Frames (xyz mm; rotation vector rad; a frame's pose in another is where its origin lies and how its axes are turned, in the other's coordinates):
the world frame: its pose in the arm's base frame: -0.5 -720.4 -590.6 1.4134 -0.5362 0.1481
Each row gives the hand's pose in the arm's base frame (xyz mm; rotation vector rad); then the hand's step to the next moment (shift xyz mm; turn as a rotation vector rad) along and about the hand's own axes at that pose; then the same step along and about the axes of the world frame.
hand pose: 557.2 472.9 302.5 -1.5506 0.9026 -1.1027
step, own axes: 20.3 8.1 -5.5 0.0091 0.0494 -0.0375
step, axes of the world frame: 4.2 -6.8 21.1 -0.0418 -0.0294 0.0363
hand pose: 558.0 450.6 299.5 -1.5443 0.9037 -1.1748
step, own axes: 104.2 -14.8 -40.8 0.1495 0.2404 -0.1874
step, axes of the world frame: 30.9 26.6 105.3 -0.1504 -0.1450 0.2676
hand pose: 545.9 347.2 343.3 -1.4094 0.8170 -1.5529
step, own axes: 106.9 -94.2 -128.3 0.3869 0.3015 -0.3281
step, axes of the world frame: -60.1 145.2 109.8 -0.1958 -0.1140 0.5449
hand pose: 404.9 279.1 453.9 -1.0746 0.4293 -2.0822
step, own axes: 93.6 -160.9 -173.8 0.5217 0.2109 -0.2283
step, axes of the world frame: -205.4 145.5 38.7 -0.1167 0.0524 0.5936
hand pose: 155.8 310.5 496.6 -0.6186 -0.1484 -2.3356
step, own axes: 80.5 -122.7 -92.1 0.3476 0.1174 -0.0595
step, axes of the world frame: -166.4 40.6 26.3 -0.0322 0.1079 0.3542
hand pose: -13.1 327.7 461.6 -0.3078 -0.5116 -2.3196
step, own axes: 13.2 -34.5 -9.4 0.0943 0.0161 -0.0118
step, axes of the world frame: -37.9 4.1 -1.6 -0.0210 0.0354 0.0872
